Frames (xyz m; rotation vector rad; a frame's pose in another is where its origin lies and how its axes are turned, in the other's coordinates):
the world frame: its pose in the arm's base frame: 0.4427 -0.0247 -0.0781 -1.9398 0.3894 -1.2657
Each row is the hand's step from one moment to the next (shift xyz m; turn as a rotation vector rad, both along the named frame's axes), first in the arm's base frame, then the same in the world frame.
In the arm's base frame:
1: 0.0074 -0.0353 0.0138 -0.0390 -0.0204 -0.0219
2: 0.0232 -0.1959 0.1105 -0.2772 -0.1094 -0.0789
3: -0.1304 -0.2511 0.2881 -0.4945 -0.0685 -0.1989
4: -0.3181 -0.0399 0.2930 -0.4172 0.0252 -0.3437
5: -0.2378 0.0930 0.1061 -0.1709 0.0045 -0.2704
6: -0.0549 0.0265 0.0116 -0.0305 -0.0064 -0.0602
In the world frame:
1: 0.0340 0.0140 -0.0118 -0.0193 0.0237 -0.0385
2: 0.2021 0.0500 -0.0881 -0.1102 0.0883 -0.2740
3: 0.2792 -0.0685 -0.2835 -0.3119 0.1175 -0.4215
4: 0.0659 -0.2388 -0.3567 -0.4268 0.1750 -0.2829
5: -0.0987 -0.1753 -0.1896 -0.2541 0.1715 -0.0915
6: -0.0341 -0.0342 -0.0389 -0.0485 0.0442 -0.0170

